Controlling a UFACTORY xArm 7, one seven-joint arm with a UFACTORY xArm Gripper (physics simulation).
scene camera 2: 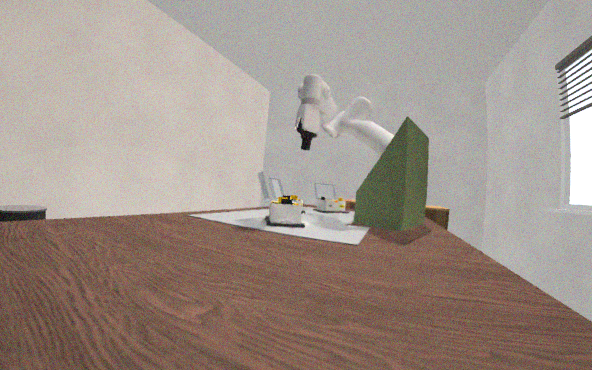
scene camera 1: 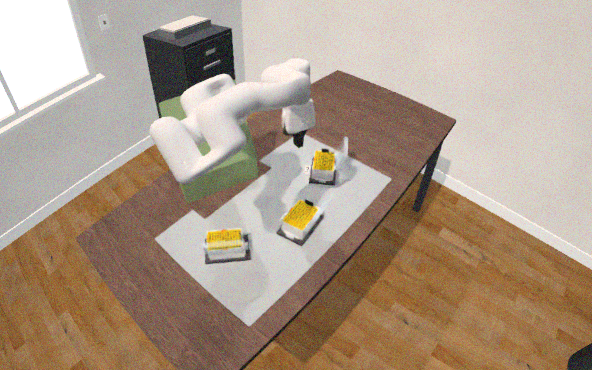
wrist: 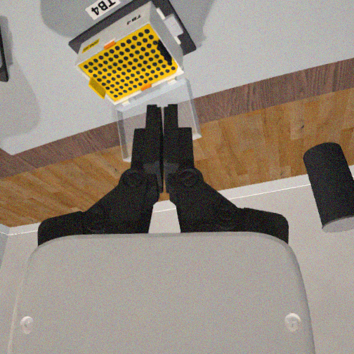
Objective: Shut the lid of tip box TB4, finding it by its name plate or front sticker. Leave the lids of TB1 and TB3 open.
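Places are measured from the arm's base along level axes (x ahead, y left, z up), in metres.
Pixels of known places: gripper, fingertip midpoint: (scene camera 2: 305,149) (scene camera 1: 298,145); arm's base at its link origin: (scene camera 2: 398,153).
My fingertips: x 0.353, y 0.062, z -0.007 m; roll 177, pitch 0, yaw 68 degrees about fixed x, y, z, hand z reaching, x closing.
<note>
Ahead of a thing's pixels: the offset from my fingertips to its middle. "pt": to the spot under its first point. Level surfaces: height alone.
Tip box TB4 (wrist: 127,62) has a yellow, hole-filled top, and its name plate (wrist: 102,7) reads TB4. Its clear lid (wrist: 189,110) stands open on the side away from the plate. It appears to be the far box {dx -0.015, dy +0.195, dz -0.195 m} (scene camera 1: 324,167) in scene camera 1, with the upright lid {pt dx +0.059, dy +0.233, dz -0.116 m} (scene camera 1: 346,146) at its right, and the near box {dx -0.025, dy +0.189, dz -0.227 m} (scene camera 2: 286,214) in scene camera 2. My gripper (scene camera 1: 298,144) (scene camera 2: 305,147) (wrist: 163,122) is shut and empty, above box height. In the wrist view its fingers overlap the lid; contact is not visible. Two other boxes {dx +0.084, dy -0.093, dz -0.195 m} (scene camera 1: 301,219) {pt dx +0.027, dy -0.387, dz -0.120 m} (scene camera 1: 226,245) have unreadable labels.
The boxes stand on a pale mat {dz -0.260 m} (scene camera 1: 195,225) (scene camera 2: 345,237) on the brown table {dz -0.262 m} (scene camera 1: 125,250). A green wedge-shaped block (scene camera 1: 220,182) (scene camera 2: 392,190) stands by the arm's base. Another clear lid {pt dx +0.005, dy -0.395, dz -0.151 m} (scene camera 2: 325,190) stands upright at the back. A black cylinder (wrist: 330,185) is beyond the table edge.
</note>
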